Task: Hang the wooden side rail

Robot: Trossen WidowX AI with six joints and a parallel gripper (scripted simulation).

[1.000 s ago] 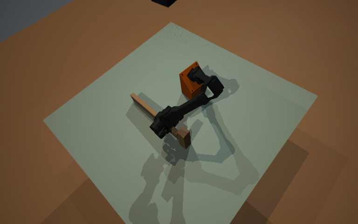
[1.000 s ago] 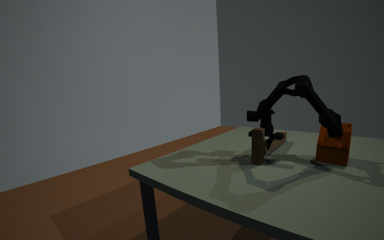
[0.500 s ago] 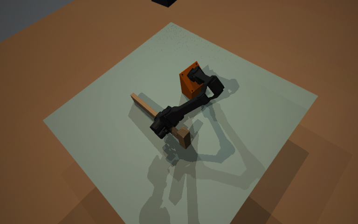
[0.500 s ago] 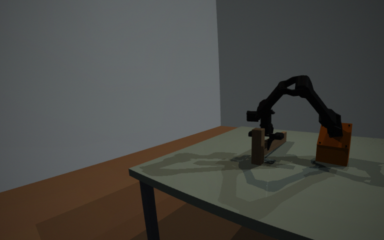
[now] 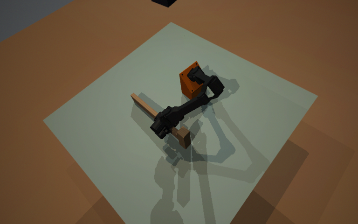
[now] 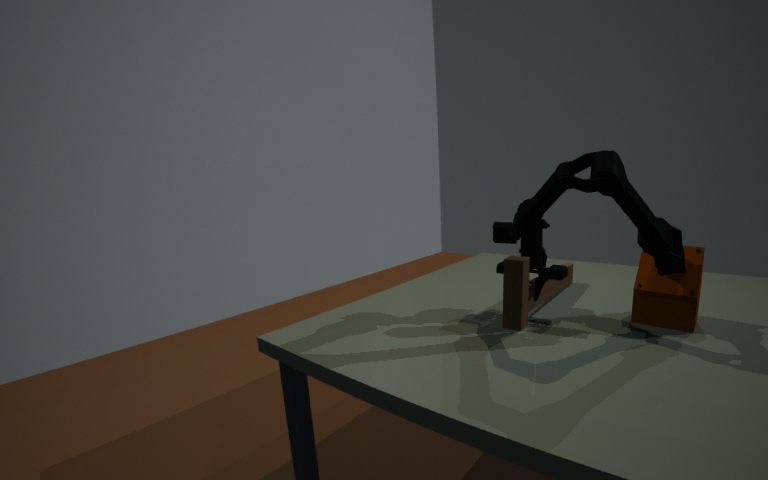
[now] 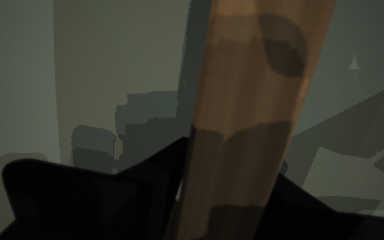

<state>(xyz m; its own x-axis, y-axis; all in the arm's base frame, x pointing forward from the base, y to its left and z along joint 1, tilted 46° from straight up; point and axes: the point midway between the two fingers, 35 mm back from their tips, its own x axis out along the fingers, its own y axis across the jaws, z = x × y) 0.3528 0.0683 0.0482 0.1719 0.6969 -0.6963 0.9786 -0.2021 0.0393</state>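
Now: gripper tip 1 cm short of the headboard post, 11 cm to the right of it and 4 cm below it.
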